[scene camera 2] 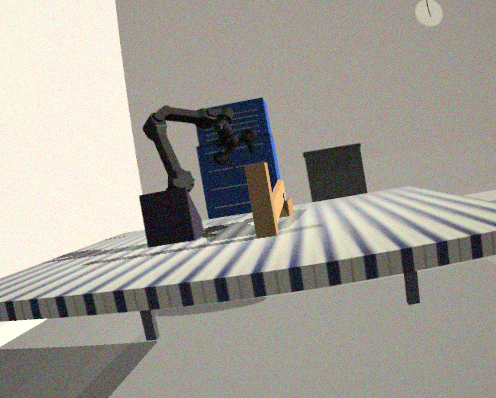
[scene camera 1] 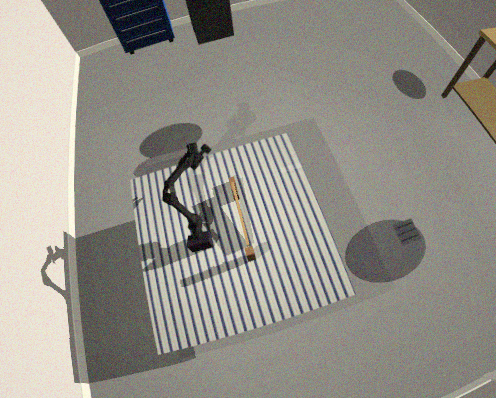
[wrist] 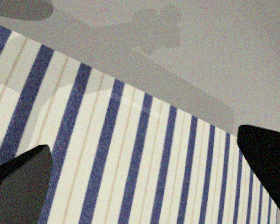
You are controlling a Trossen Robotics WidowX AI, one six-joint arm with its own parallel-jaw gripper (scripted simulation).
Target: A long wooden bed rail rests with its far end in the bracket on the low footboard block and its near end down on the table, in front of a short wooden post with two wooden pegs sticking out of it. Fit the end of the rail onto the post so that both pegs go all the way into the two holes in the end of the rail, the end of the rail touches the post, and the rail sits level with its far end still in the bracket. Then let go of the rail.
My gripper is open, with nothing in its grasp. I also see a wooden post.
My gripper also shows in the wrist view.
